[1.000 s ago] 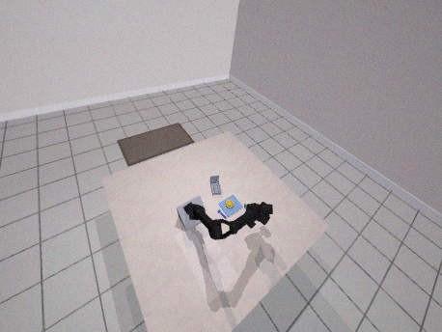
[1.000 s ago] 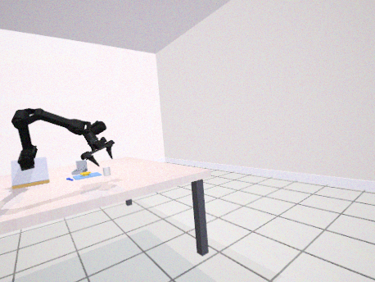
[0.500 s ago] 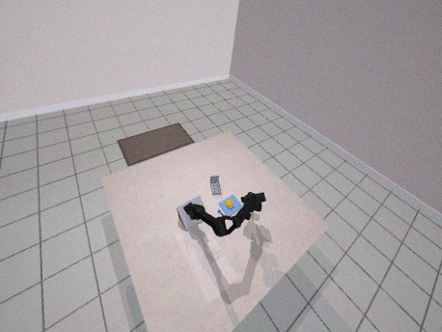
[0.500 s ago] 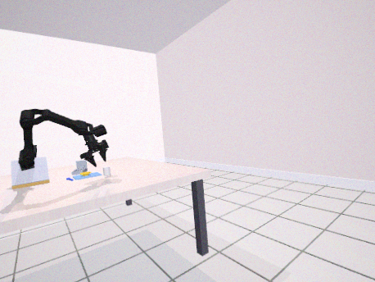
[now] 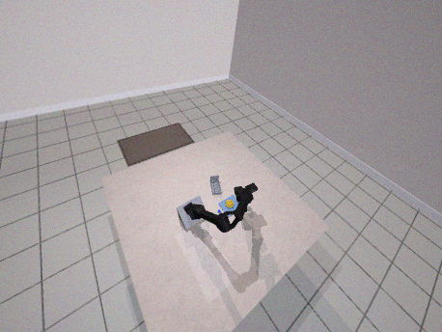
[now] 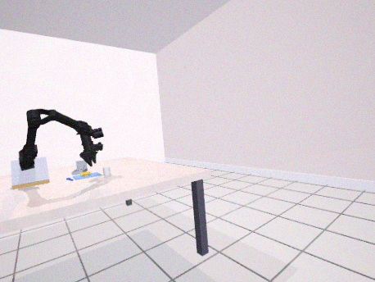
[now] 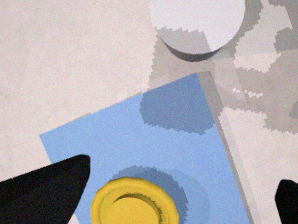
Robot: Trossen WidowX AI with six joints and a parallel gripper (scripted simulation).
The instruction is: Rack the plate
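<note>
My gripper tip is now 60 mm to the right of the yellow plate, 50 mm above it and 40 mm past it. From my gripper tip the other things lie so: white cup 60 mm ahead, 40 mm to the right, 40 mm below; dish rack 250 mm to the left, 50 mm below, 20 mm behind; blue mat 70 mm below, 50 mm to the left, 30 mm behind.
</note>
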